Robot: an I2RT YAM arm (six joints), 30 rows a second.
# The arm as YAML. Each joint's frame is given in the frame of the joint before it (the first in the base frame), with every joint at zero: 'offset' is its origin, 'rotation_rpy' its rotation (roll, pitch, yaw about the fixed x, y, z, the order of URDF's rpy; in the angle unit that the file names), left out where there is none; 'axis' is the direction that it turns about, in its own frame. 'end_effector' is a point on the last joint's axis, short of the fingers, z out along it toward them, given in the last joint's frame.
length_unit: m
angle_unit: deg
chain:
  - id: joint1
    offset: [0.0, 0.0, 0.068]
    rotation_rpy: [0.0, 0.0, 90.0]
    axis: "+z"
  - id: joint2
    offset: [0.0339, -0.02, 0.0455]
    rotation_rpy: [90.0, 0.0, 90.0]
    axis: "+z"
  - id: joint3
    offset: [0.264, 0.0, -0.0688]
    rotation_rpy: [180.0, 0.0, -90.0]
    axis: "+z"
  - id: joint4
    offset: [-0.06, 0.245, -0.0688]
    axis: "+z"
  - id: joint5
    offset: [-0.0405, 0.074, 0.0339]
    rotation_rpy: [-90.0, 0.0, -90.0]
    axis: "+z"
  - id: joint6
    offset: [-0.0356, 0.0, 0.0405]
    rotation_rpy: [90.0, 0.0, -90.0]
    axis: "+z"
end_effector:
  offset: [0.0, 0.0, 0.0]
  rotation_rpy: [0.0, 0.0, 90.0]
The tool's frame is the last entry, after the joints.
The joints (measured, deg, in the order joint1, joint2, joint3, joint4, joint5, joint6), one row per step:
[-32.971, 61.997, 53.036, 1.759, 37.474, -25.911]
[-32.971, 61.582, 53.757, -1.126, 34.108, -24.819]
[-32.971, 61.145, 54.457, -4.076, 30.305, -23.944]
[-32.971, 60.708, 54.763, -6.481, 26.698, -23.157]
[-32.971, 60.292, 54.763, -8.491, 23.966, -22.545]
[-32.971, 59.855, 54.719, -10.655, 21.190, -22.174]
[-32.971, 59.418, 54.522, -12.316, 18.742, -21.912]
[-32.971, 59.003, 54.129, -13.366, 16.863, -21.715]
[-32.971, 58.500, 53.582, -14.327, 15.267, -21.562]
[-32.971, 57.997, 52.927, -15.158, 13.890, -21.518]
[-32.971, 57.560, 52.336, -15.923, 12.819, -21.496]
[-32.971, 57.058, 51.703, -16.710, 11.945, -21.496]
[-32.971, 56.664, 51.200, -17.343, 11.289, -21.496]
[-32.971, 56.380, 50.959, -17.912, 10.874, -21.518]
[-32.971, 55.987, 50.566, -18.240, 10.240, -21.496]
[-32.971, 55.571, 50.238, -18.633, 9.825, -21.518]
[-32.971, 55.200, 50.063, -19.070, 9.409, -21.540]
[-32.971, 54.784, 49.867, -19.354, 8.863, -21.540]
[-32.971, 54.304, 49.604, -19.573, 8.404, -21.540]
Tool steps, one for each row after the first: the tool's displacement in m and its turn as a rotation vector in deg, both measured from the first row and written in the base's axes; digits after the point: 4 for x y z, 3 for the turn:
[-0.0002, 0.0022, 0.0008, 1.737, 0.196, 3.208]
[-0.0005, 0.0048, 0.0013, 3.632, 0.576, 6.826]
[-0.0009, 0.0074, 0.0004, 5.510, 0.887, 10.220]
[-0.0017, 0.0097, -0.0018, 7.234, 1.341, 12.743]
[-0.0027, 0.0122, -0.0044, 9.054, 2.103, 15.308]
[-0.0037, 0.0146, -0.0071, 10.599, 2.690, 17.566]
[-0.0047, 0.0166, -0.0099, 11.776, 3.075, 19.289]
[-0.0061, 0.0186, -0.0132, 12.882, 3.496, 20.736]
[-0.0076, 0.0206, -0.0169, 13.892, 4.003, 21.988]
[-0.0090, 0.0222, -0.0204, 14.793, 4.508, 22.947]
[-0.0107, 0.0240, -0.0238, 15.647, 5.047, 23.716]
[-0.0121, 0.0253, -0.0266, 16.332, 5.482, 24.286]
[-0.0132, 0.0264, -0.0281, 16.798, 5.812, 24.645]
[-0.0144, 0.0276, -0.0297, 17.200, 5.933, 25.221]
[-0.0158, 0.0288, -0.0310, 17.511, 6.104, 25.598]
[-0.0171, 0.0299, -0.0315, 17.778, 6.228, 25.982]
[-0.0183, 0.0312, -0.0318, 17.959, 6.191, 26.500]
[-0.0198, 0.0324, -0.0322, 18.075, 6.123, 26.941]

